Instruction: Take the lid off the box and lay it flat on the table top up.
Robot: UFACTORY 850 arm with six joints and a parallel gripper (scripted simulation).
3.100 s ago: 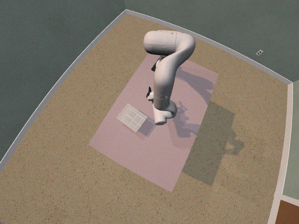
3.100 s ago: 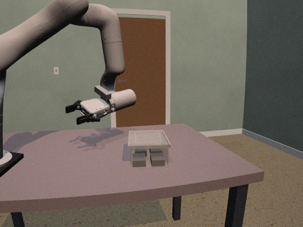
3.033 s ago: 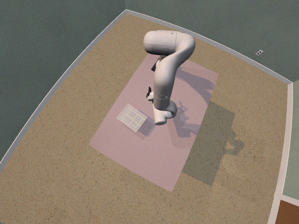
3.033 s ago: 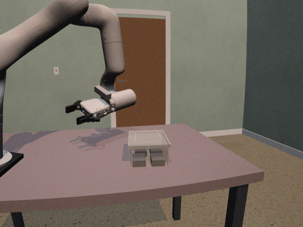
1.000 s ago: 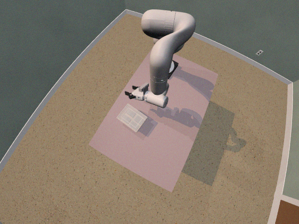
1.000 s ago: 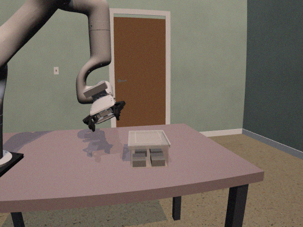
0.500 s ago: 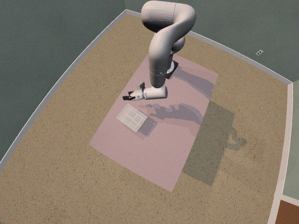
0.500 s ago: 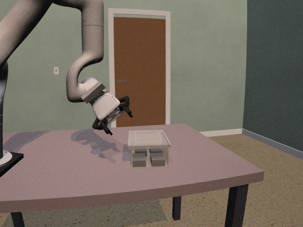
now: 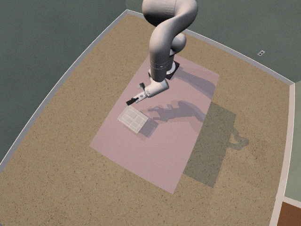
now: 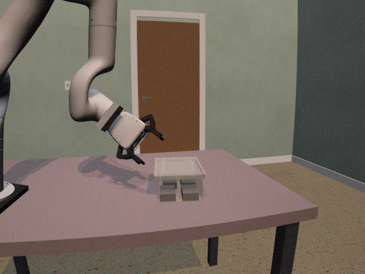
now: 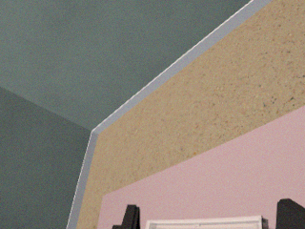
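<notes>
My hand is 11 cm short of the see-through lid, 8 cm above it and 5 cm to the right of it. Round my hand: clear plastic box: 12 cm below, 11 cm ahead, 5 cm to the left.
</notes>
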